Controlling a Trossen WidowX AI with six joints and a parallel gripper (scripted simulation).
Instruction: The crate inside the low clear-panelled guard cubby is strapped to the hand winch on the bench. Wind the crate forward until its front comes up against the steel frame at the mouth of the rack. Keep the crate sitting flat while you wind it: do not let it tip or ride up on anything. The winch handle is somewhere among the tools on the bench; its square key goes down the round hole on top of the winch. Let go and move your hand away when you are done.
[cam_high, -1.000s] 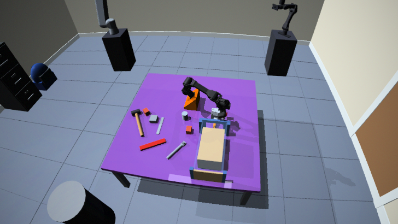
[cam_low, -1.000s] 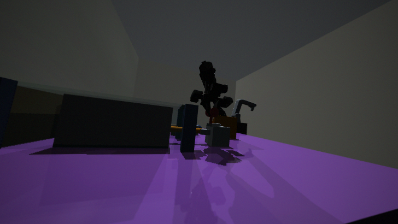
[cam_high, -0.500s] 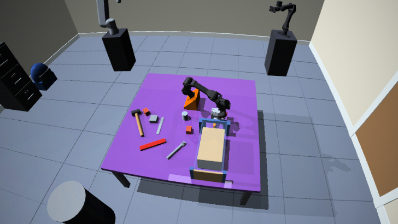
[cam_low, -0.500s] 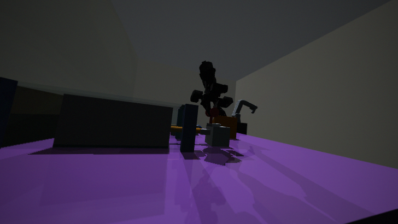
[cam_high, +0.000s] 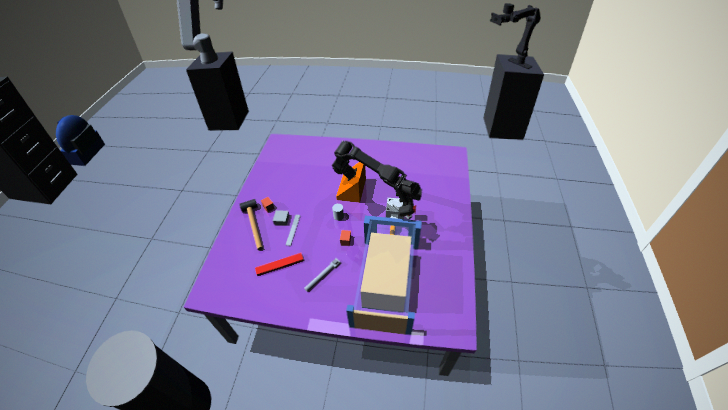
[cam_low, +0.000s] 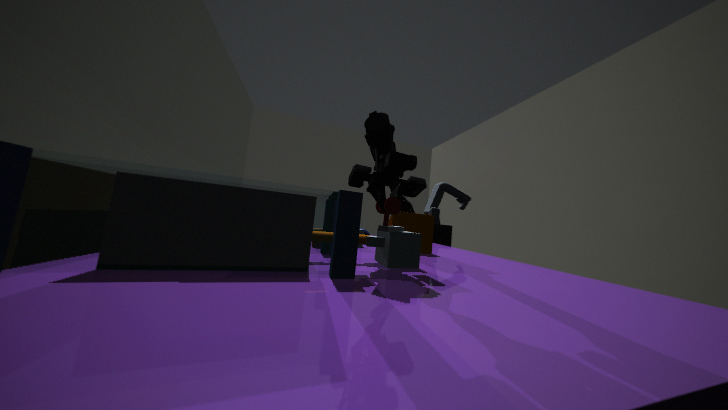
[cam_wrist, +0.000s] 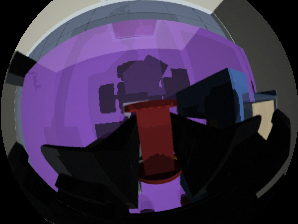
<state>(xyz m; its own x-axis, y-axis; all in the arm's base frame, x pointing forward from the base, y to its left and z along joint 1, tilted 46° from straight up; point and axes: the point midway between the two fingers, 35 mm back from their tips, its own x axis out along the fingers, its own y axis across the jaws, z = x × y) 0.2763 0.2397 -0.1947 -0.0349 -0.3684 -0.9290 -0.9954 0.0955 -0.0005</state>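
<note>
Now: the red knob 20 mm to the right of my gripper tip. The rest, counted from my gripper tip: grey bar 600 mm to the right, 130 mm below, 40 mm ahead; grey winch 100 mm below, 90 mm to the right, 90 mm behind; winch handle 40 mm to the right, 30 mm below, 30 mm behind.
</note>
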